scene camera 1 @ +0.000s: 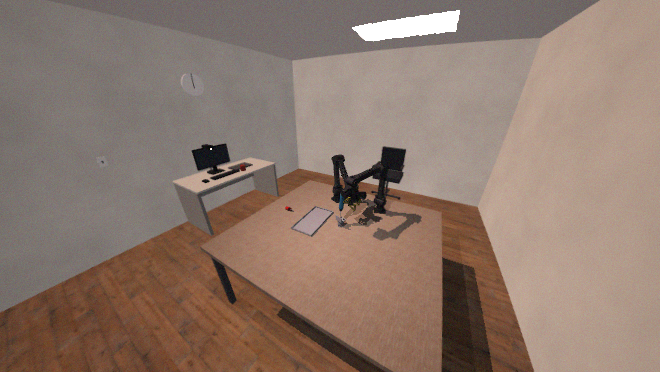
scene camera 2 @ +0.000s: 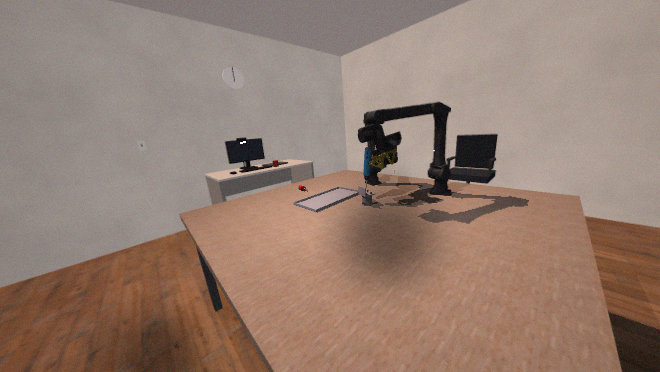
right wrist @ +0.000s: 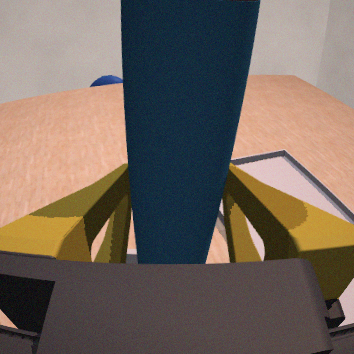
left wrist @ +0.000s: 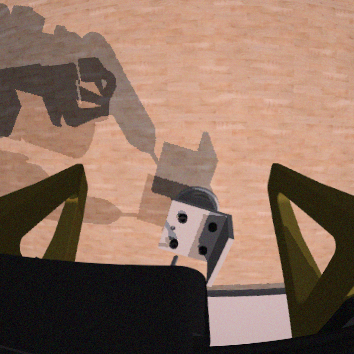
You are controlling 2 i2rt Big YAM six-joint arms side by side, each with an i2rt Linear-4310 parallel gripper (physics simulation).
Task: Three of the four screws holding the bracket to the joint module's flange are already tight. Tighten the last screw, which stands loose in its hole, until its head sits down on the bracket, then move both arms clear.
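Places are measured from the left arm's base along level axes (x ahead, y left, z up), in centimetres.
Pixels of known places: left gripper, fingertip midpoint: [scene camera 1: 356, 208] [scene camera 2: 387, 166] [left wrist: 177, 174]; right gripper, fingertip midpoint: [scene camera 1: 341, 201] [scene camera 2: 366, 163] [right wrist: 176, 174]; left arm's base, origin of the base link: [scene camera 1: 379, 211] [scene camera 2: 440, 193]; right arm's base, origin of the base link: [scene camera 1: 336, 199] [scene camera 2: 372, 183].
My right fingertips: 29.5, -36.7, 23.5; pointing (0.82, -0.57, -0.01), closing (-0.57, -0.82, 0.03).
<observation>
For each thing: its top centre in the pictures, then the offset to it from my right fingertips, as dx, dy, dz. "*": a spot on its surface instead.
- table with the dark round joint module, middle of its top: [left wrist: 193, 232] [scene camera 2: 366, 193] +3.5, +0.8, -17.2
- blue screwdriver, surface spot: [right wrist: 182, 110] * -2.6, +1.8, +4.5
- lower left screw, middle of its top: [left wrist: 173, 246] +1.0, +0.4, -15.8
- shallow grey-rimmed tray, middle of its top: [right wrist: 309, 230] [left wrist: 227, 335] [scene camera 2: 329, 196] [scene camera 1: 313, 218] +1.9, -26.3, -21.9
- small red object, middle of its top: [scene camera 2: 303, 186] [scene camera 1: 289, 207] -8.1, -55.7, -20.1
The pale bracket [scene camera 1: 341, 220] [scene camera 2: 364, 191] [left wrist: 190, 229] stands on the table with the dark round joint module [left wrist: 201, 195] beside it. Four dark screw heads show in the left wrist view; which one is loose I cannot tell. My right gripper [right wrist: 176, 174] is shut on the blue screwdriver [scene camera 1: 341, 202] [scene camera 2: 368, 161] [right wrist: 182, 110], held upright over the bracket, shaft down. A dark bit of shaft shows near the lower left screw [left wrist: 173, 243]; whether the tip is seated is hidden. My left gripper [left wrist: 177, 174] is open and empty, above the bracket, its fingers apart on either side.
A shallow grey-rimmed tray [scene camera 1: 312, 221] [scene camera 2: 327, 199] [left wrist: 250, 317] [right wrist: 295, 180] lies beside the bracket. A small red object [scene camera 1: 288, 208] [scene camera 2: 302, 188] lies beyond it. A blue rounded object [right wrist: 107, 81] shows at the table's far edge. Both arms are close together over the bracket.
</observation>
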